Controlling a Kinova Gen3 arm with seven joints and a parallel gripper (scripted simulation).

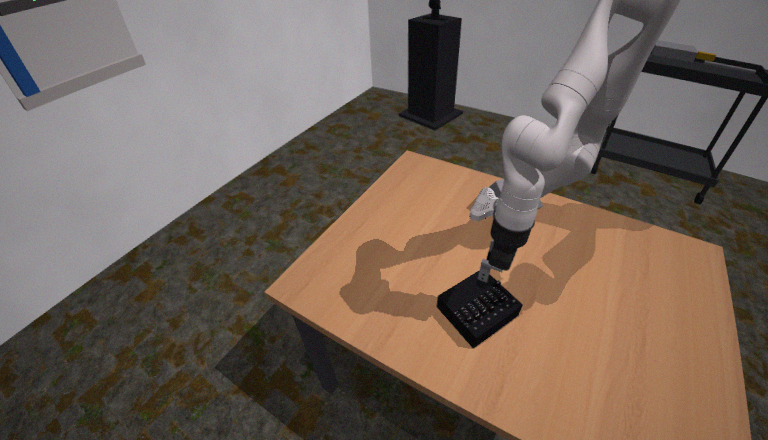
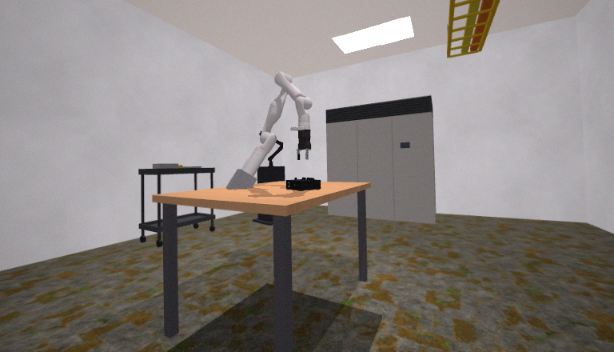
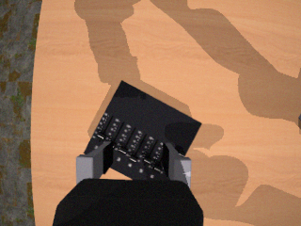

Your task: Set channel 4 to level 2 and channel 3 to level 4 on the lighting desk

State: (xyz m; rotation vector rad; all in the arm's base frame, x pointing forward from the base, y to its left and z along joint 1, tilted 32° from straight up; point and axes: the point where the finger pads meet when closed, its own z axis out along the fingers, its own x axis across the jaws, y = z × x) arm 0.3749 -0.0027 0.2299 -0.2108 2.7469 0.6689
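The channel 3 fader is 2 cm ahead of my hand, 3 cm to the left of it and 13 cm below it. Round my hand: channel 4 fader (4 cm to the left, 13 cm below).
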